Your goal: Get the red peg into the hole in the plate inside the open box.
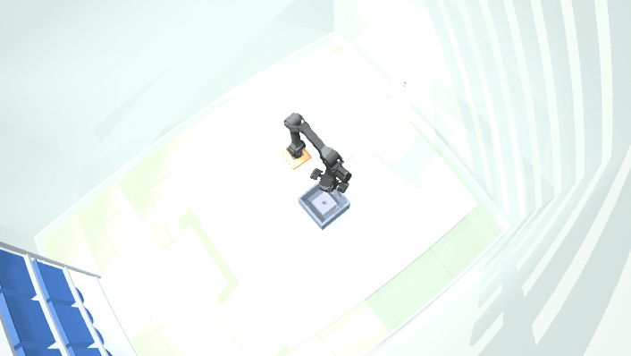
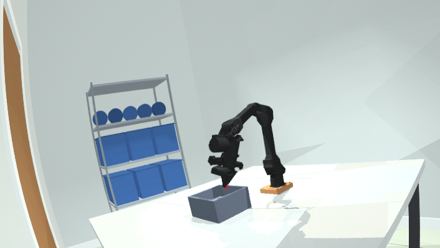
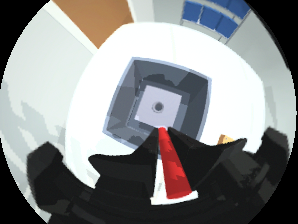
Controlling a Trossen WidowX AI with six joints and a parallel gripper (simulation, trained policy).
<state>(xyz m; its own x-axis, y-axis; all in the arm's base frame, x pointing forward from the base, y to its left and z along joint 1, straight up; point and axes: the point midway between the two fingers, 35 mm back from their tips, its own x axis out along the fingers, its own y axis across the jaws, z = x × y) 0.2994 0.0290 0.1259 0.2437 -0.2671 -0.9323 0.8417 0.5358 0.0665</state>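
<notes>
Now: the red peg 30 mm above my gripper tip, 10 mm to the left of it and 10 mm behind it. Round my gripper tip: grey box: 90 mm below, 30 mm to the right, 20 mm ahead.
</notes>
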